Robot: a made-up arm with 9 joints. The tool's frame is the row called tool.
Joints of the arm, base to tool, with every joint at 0 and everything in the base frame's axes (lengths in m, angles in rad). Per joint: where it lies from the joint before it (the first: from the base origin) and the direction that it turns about. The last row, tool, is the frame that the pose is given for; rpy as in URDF.
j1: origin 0.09 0.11 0.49 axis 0 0 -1
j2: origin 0.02 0.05 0 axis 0 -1 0
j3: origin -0.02 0.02 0.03 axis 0 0 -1
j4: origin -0.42 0.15 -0.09 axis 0 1 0
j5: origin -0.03 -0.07 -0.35 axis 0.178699 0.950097 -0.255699
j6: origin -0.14 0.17 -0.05 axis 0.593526 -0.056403 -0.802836
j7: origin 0 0.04 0.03 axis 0.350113 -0.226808 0.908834
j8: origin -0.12 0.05 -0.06 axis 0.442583 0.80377 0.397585
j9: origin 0.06 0.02 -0.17 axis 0 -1 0
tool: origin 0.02 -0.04 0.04 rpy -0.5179 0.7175 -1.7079
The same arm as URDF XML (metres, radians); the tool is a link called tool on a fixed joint. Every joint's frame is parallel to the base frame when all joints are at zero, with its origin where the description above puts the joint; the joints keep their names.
<robot name="arm">
<link name="base"/>
<link name="link1"/>
<link name="link2"/>
<link name="link3"/>
<link name="link4"/>
<link name="link5"/>
<link name="link6"/>
<link name="link7"/>
<link name="link8"/>
<link name="link9"/>
<link name="tool"/>
<joint name="j1" type="continuous"><parent link="base"/><child link="link1"/><origin xyz="0.09 0.11 0.49" rpy="0 0 0"/><axis xyz="0 0 -1"/></joint>
<joint name="j2" type="continuous"><parent link="link1"/><child link="link2"/><origin xyz="0.02 0.05 0" rpy="0 0 0"/><axis xyz="0 -1 0"/></joint>
<joint name="j3" type="continuous"><parent link="link2"/><child link="link3"/><origin xyz="-0.02 0.02 0.03" rpy="0 0 0"/><axis xyz="0 0 -1"/></joint>
<joint name="j4" type="continuous"><parent link="link3"/><child link="link4"/><origin xyz="-0.42 0.15 -0.09" rpy="0 0 0"/><axis xyz="0 1 0"/></joint>
<joint name="j5" type="continuous"><parent link="link4"/><child link="link5"/><origin xyz="-0.03 -0.07 -0.35" rpy="0 0 0"/><axis xyz="0.178699 0.950097 -0.255699"/></joint>
<joint name="j6" type="continuous"><parent link="link5"/><child link="link6"/><origin xyz="-0.14 0.17 -0.05" rpy="0 0 0"/><axis xyz="0.593526 -0.056403 -0.802836"/></joint>
<joint name="j7" type="continuous"><parent link="link6"/><child link="link7"/><origin xyz="0 0.04 0.03" rpy="0 0 0"/><axis xyz="0.350113 -0.226808 0.908834"/></joint>
<joint name="j8" type="continuous"><parent link="link7"/><child link="link8"/><origin xyz="-0.12 0.05 -0.06" rpy="0 0 0"/><axis xyz="0.442583 0.80377 0.397585"/></joint>
<joint name="j9" type="continuous"><parent link="link8"/><child link="link9"/><origin xyz="0.06 0.02 -0.17" rpy="0 0 0"/><axis xyz="0 -1 0"/></joint>
<joint name="tool_fixed" type="fixed"><parent link="link9"/><child link="tool"/><origin xyz="0.02 -0.04 0.04" rpy="-0.5179 0.7175 -1.7079"/></joint>
</robot>

